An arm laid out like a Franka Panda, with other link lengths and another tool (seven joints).
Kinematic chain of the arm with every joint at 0, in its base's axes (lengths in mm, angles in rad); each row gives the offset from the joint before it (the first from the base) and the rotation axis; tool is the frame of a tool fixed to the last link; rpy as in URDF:
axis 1: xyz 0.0 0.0 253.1 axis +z
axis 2: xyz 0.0 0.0 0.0 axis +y
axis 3: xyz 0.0 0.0 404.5 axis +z
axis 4: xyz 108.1 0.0 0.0 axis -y
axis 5: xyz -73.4 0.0 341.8 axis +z
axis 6: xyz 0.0 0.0 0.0 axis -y
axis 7: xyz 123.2 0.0 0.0 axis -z
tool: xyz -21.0 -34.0 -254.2 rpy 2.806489 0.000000 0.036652
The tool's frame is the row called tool.
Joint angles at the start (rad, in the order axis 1, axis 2, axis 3, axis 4, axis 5, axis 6, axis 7): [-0.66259, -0.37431, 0.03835, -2.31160, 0.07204, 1.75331, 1.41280]
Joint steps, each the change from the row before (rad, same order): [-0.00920, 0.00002, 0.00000, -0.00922, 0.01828, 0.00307, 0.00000]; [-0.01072, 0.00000, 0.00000, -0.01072, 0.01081, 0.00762, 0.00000]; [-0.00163, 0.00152, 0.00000, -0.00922, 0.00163, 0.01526, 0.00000]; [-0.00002, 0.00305, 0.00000, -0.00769, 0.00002, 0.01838, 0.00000]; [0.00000, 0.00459, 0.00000, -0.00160, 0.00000, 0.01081, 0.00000]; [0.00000, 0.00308, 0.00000, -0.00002, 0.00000, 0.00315, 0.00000]
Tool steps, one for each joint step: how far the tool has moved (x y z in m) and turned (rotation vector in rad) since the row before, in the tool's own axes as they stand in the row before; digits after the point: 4 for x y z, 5 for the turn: [-0.0011, -0.0003, 0.0033, -0.00169, -0.02344, 0.00571]; [0.0014, -0.0007, 0.0034, 0.00021, -0.01642, 0.00861]; [0.0010, -0.0027, 0.0023, 0.00495, -0.00173, 0.00253]; [0.0011, -0.0037, 0.0015, 0.00752, 0.00117, 0.00151]; [0.0008, -0.0031, 0.0002, 0.00456, 0.00067, 0.00079]; [0.0003, -0.0014, 0.0003, 0.00006, -0.00009, 0.00023]
